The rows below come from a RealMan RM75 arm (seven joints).
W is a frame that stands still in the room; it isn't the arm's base.
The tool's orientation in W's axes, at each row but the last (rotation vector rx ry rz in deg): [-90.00 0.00 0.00]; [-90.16 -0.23 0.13]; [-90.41 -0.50 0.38]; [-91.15 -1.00 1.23]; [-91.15 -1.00 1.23]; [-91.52 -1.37 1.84]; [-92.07 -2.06 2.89]
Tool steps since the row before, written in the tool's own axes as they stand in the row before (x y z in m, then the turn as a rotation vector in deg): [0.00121 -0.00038 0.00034 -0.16 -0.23 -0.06]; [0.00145 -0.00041 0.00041 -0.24 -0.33 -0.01]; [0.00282 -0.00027 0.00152 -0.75 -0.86 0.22]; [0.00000 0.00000 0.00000 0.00 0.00 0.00]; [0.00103 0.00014 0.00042 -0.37 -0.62 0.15]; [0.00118 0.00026 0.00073 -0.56 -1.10 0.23]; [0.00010 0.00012 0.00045 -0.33 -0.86 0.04]
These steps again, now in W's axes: [0.00121 0.00034 0.00038 -0.16 -0.06 0.23]; [0.00145 0.00042 0.00041 -0.24 -0.01 0.33]; [0.00280 0.00155 0.00026 -0.75 0.22 0.86]; [0.00000 0.00000 0.00000 0.00 0.00 0.00]; [0.00102 0.00044 -0.00015 -0.37 0.15 0.62]; [0.00115 0.00076 -0.00029 -0.56 0.24 1.10]; [0.00007 0.00045 -0.00014 -0.32 0.05 0.86]
